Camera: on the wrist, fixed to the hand. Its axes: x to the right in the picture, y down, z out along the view.
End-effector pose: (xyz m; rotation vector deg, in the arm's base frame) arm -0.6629 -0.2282 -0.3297 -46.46 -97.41 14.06
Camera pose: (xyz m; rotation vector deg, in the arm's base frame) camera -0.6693 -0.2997 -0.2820 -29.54 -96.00 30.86
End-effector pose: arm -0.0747 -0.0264 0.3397 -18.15 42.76 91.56
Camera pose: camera -0.0006 -0.0480 0.3014 -0.87 53.90 80.58
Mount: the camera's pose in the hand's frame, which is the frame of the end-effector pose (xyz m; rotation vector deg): -0.0074 -0.0817 -0.0264 20.14 -4.23 -2.03
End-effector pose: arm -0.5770 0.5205 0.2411 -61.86 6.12 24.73
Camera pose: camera -0.5485 0.4629 0.2985 -41.16 5.38 23.07
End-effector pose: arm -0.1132 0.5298 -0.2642 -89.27 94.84 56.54
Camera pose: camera -0.0303 0.5100 -0.2517 -74.26 93.99 39.04
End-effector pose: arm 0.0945 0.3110 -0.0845 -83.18 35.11 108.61
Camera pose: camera 0.1735 0.3454 -0.0823 -66.17 47.64 97.57
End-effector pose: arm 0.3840 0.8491 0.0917 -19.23 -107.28 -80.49
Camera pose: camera 0.3501 0.7974 0.0317 -10.39 -123.13 -61.27
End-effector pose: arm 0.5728 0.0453 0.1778 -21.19 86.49 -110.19
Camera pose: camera 0.5367 0.0798 0.2481 -17.57 62.80 -121.97
